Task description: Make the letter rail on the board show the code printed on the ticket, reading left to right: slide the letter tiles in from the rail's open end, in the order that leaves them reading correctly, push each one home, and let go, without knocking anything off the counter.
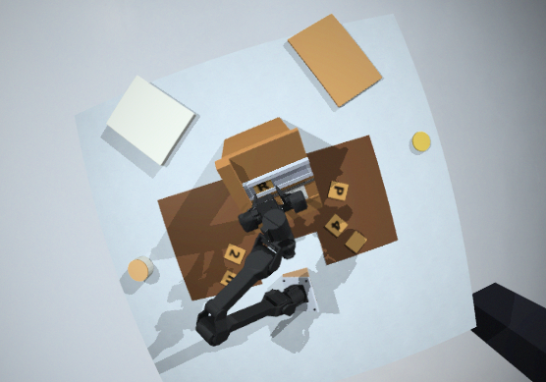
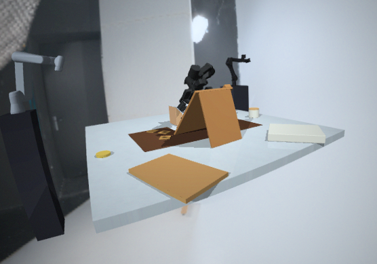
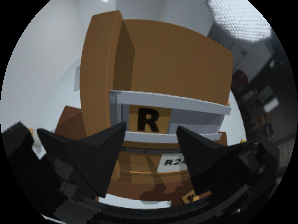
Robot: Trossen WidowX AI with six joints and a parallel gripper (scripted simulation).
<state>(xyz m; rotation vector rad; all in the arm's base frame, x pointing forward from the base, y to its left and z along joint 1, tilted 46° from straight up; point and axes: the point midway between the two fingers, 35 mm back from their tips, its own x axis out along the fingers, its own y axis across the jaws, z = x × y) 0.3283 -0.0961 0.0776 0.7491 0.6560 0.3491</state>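
The white ticket is 4 cm behind my gripper tip, 7 cm to the right of it and 9 cm below it. From my gripper tip the other things lie so: brown mat: 15 cm behind, 17 cm below; then orange slab: 36 cm ahead, 37 cm to the right, 17 cm below; then cream slab: 36 cm ahead, 32 cm to the left, 16 cm below.
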